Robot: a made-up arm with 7 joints.
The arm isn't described. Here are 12 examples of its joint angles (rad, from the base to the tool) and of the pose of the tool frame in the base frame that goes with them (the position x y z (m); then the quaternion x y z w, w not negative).
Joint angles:
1: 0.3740 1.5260 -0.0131 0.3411 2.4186 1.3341 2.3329
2: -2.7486 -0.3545 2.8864 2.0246 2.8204 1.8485 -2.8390
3: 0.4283 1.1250 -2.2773 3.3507 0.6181 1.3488 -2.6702
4: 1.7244 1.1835 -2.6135 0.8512 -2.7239 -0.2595 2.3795
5: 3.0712 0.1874 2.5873 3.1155 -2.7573 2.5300 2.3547
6: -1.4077 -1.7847 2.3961 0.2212 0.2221 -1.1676 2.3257
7: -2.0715 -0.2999 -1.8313 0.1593 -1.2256 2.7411 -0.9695
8: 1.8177 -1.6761 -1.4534 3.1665 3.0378 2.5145 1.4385
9: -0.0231 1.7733 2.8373 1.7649 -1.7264 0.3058 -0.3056
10: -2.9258 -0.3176 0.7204 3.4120 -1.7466 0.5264 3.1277
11: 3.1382 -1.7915 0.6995 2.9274 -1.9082 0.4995 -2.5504
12: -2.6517 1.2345 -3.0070 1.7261 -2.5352 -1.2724 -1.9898
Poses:
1: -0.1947 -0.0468 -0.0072 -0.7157 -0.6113 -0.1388 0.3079
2: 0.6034 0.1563 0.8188 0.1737 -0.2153 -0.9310 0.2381
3: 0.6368 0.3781 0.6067 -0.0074 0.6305 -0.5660 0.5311
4: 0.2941 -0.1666 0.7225 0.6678 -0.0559 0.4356 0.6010
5: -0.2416 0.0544 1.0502 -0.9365 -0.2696 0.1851 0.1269
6: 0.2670 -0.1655 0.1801 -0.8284 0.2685 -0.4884 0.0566
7: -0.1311 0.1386 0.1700 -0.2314 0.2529 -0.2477 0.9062
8: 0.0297 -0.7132 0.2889 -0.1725 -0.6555 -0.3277 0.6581
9: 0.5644 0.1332 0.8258 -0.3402 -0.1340 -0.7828 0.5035
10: 0.3526 0.2057 1.0439 -0.0814 0.3080 0.8983 0.3026
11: 0.8071 -0.0553 0.2355 0.5877 0.3137 0.7363 0.1188
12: -0.2158 0.0068 0.9468 -0.6799 0.0074 -0.3061 0.6663
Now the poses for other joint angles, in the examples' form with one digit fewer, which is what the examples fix.
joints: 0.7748 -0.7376 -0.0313 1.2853 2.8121 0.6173 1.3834
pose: 0.249 0.215 0.929 -0.033 0.270 0.788 0.552
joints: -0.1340 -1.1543 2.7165 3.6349 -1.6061 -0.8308 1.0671
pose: -0.506 -0.118 0.825 0.575 -0.251 -0.262 0.734
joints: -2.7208 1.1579 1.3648 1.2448 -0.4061 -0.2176 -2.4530
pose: 0.012 -0.651 0.374 0.729 0.220 0.126 0.636
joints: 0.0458 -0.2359 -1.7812 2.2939 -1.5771 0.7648 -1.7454
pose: -0.234 -0.399 1.033 0.599 -0.007 -0.716 0.360
